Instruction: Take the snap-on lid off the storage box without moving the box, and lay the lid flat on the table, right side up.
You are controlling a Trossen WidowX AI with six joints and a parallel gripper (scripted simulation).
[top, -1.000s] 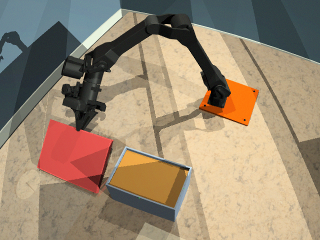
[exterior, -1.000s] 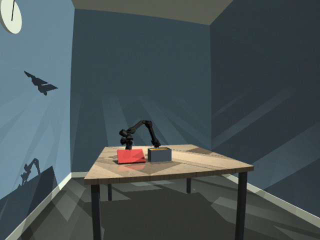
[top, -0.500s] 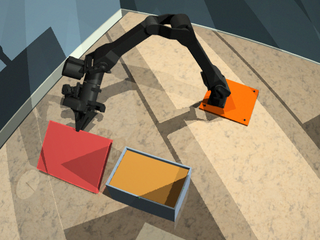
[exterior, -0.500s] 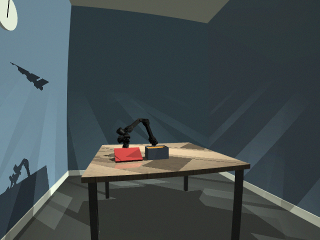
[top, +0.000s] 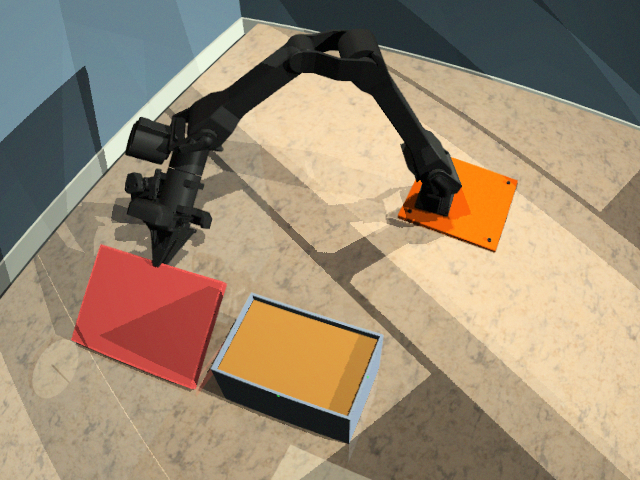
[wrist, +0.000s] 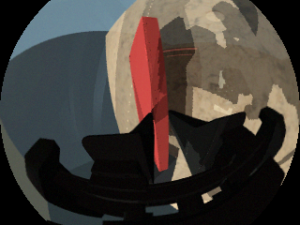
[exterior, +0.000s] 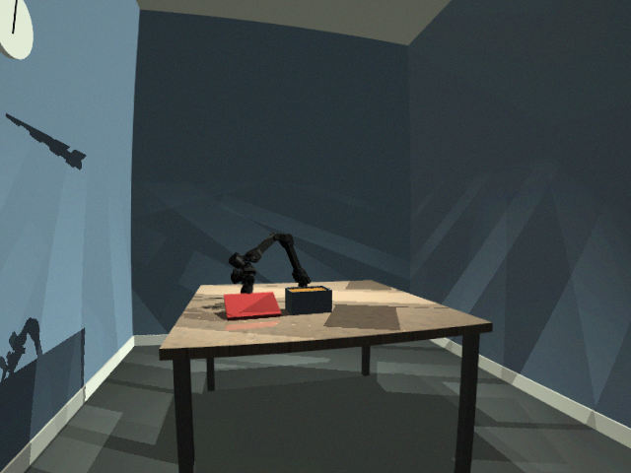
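Now: gripper tip 80 mm short of the red lid and 30 mm above it. From my gripper tip the other things lie so: storage box: 80 mm ahead, 270 mm to the left, 20 mm below.
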